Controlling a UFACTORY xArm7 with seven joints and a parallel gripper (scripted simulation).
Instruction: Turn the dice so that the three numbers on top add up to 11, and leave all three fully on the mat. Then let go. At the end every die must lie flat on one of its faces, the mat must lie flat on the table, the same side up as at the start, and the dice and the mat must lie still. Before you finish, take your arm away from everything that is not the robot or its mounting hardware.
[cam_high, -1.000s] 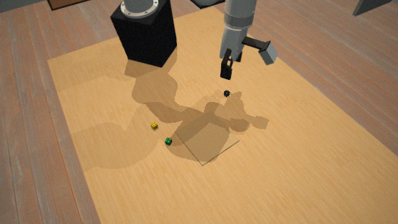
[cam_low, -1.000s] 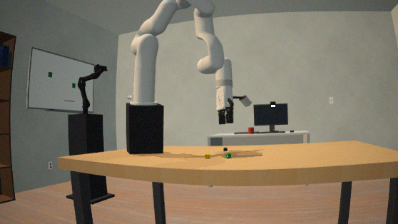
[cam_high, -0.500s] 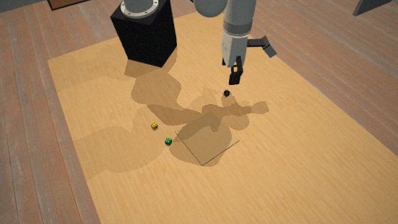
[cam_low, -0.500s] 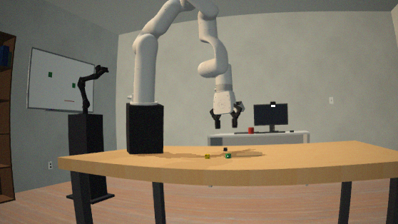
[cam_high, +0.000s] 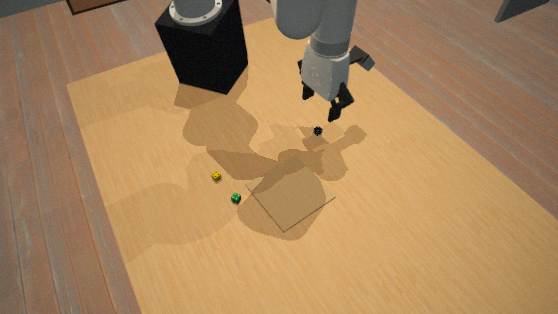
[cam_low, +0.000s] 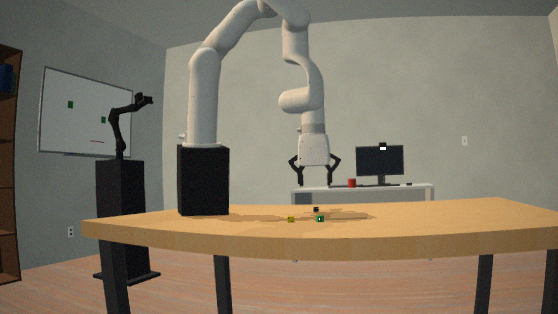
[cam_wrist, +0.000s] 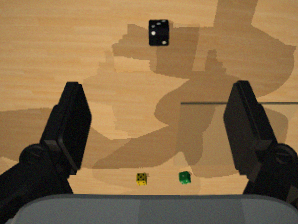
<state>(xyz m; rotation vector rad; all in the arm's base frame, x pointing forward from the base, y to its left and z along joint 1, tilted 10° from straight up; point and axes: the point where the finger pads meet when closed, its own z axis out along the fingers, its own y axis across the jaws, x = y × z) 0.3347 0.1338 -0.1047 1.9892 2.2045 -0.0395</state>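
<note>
The black die is 9 cm below my hand. Round my hand: yellow die: 27 cm to the right, 9 cm below; then green die: 7 cm ahead, 26 cm to the right, 9 cm below; then tan mat: 11 cm ahead, 15 cm to the right, 9 cm below.
</note>
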